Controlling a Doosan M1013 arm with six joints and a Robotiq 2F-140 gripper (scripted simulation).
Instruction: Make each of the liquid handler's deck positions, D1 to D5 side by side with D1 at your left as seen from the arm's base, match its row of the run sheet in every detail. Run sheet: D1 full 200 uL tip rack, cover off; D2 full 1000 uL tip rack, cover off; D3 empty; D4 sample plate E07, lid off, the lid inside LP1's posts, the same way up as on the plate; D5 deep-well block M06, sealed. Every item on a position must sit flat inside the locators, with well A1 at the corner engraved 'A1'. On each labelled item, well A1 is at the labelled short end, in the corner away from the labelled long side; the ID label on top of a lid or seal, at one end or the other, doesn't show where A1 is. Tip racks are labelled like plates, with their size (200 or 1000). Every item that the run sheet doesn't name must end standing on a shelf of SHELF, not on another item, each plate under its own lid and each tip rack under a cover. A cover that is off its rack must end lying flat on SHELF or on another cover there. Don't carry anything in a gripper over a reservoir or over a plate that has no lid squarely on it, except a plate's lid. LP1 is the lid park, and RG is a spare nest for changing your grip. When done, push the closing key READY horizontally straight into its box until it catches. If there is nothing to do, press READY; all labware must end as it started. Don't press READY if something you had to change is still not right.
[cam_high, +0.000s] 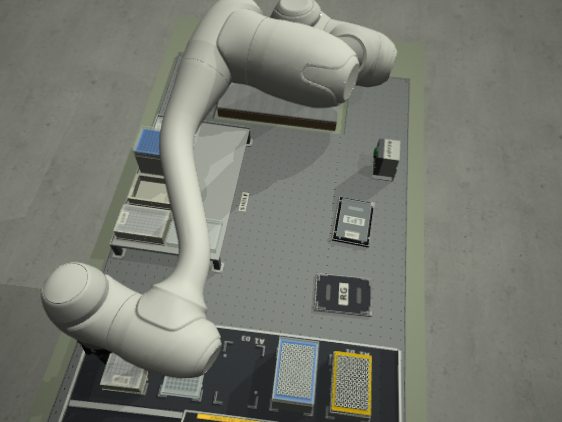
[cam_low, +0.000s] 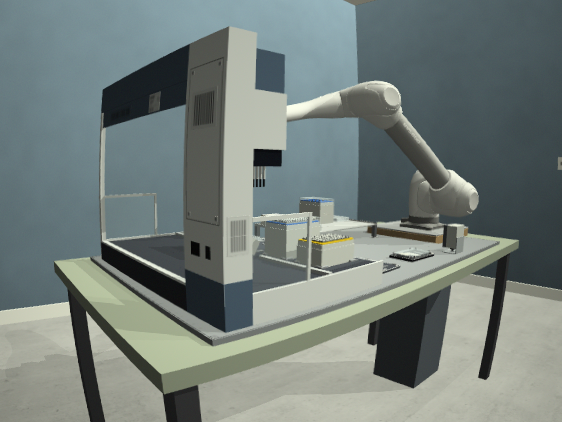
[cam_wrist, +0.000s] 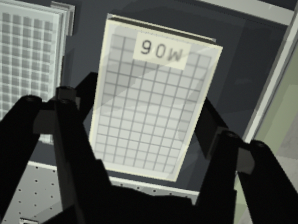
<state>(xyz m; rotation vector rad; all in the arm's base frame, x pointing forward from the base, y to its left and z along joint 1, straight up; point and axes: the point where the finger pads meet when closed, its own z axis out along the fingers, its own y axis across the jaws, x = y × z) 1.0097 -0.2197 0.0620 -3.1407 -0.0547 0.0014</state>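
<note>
My hand is 1 cm above the deep-well block M06. From my hand the other things lie so: blue-rimmed tip rack 37 cm to the left, 3 cm above, 2 cm behind; then beige trough 45 cm behind, 7 cm to the right, 2 cm below; then clear sample plate 12 cm to the left, 3 cm below, 1 cm behind.
</note>
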